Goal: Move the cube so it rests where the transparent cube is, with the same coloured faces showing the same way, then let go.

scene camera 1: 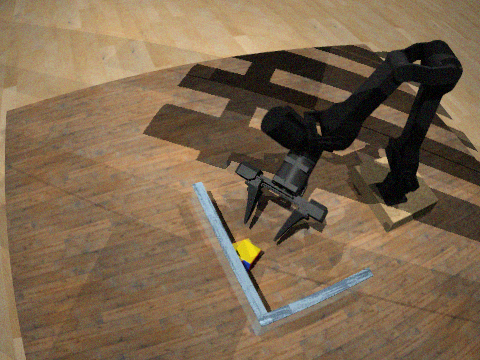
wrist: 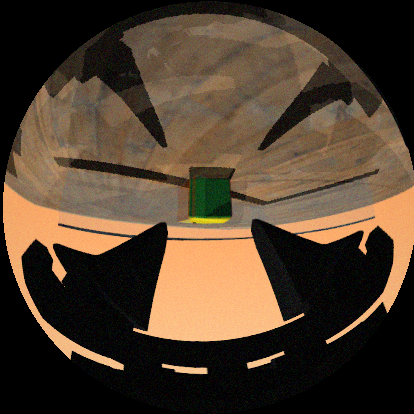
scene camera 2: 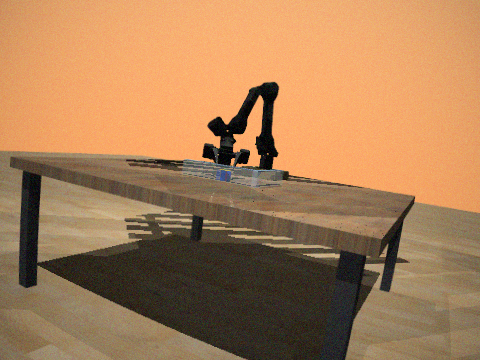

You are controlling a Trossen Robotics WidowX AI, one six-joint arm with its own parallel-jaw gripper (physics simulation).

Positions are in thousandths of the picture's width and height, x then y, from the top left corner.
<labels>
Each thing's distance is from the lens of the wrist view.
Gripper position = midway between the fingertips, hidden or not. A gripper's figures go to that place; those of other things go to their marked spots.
my gripper (wrist: 506,547): 0.10 m
cube (wrist: 525,477): 0.13 m
transparent cube (wrist: 477,496): 0.12 m
grey L-shaped rail (wrist: 223,489): 0.15 m
</labels>
